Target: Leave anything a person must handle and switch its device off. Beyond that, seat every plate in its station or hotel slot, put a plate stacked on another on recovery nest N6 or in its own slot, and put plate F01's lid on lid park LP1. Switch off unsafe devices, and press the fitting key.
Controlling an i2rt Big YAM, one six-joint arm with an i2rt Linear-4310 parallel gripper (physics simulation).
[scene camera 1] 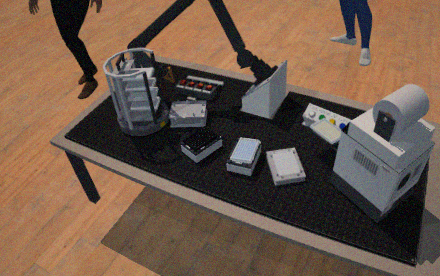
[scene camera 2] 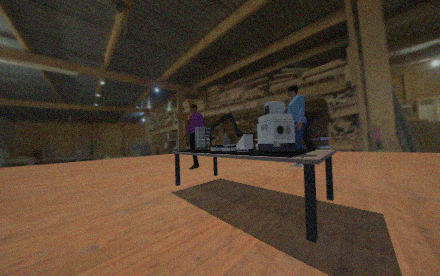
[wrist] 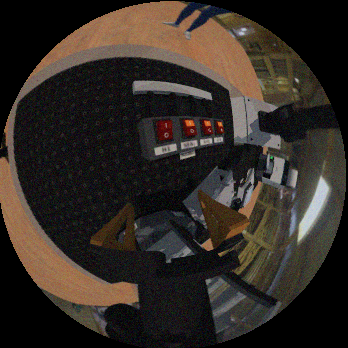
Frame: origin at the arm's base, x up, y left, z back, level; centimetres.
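Where they show: gripper, between the fingertips: point(scene camera 1: 167, 84) point(scene camera 2: 214, 144) point(wrist: 162, 199); arm's base, origin of its link: point(scene camera 1: 266, 76) point(scene camera 2: 245, 138) point(wrist: 268, 122).
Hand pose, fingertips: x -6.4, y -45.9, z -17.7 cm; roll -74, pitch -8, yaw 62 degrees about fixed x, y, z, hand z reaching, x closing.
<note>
Each offset is from my fingertips to the top centre of the thing. "*": to the spot under its first point.
My gripper point(scene camera 1: 169, 74) point(wrist: 162, 199) is open and empty, its orange fingers beside the plate hotel @[* dy +7.0, dx -2.5, dz -28.9 cm] point(scene camera 1: 142, 126) and near the switch strip point(scene camera 1: 197, 88) point(wrist: 151, 150). In the wrist view the leftmost rocker @[* dy +2.6, dx -3.1, dz +9.1 cm] point(wrist: 164, 130) is unlit; three others, including the second rocker @[* dy +7.4, dx -3.1, dz +9.7 cm] point(wrist: 189, 127), glow orange at the top. Labels are blurred. A black plate @[dy +35.4, dx -1.2, dz -24.6 cm] point(scene camera 1: 201, 140) sits on a grey block. A pale blue plate @[dy +55.2, dx -0.3, dz -22.9 cm] point(scene camera 1: 245, 150) sits on another block. A cream plate @[dy +82.4, dx +4.5, dz -3.3 cm] point(scene camera 1: 326, 130) lies by the key panel @[dy +79.1, dx +0.3, dz +11.9 cm] point(scene camera 1: 313, 114), which has coloured keys. Plate and nest names are unreadable.
A grey station @[dy +19.0, dx -0.5, dz -9.9 cm] point(scene camera 1: 188, 114) and a white-topped station @[* dy +72.3, dx -4.7, dz -21.1 cm] point(scene camera 1: 286, 166) stand on the mat. A pale wedge point(scene camera 1: 267, 97) point(scene camera 2: 245, 142) stands behind. A large device point(scene camera 1: 367, 165) point(scene camera 2: 276, 131) fills the right end. Two people point(scene camera 2: 195, 125) point(scene camera 2: 296, 112) stand beyond the table.
</note>
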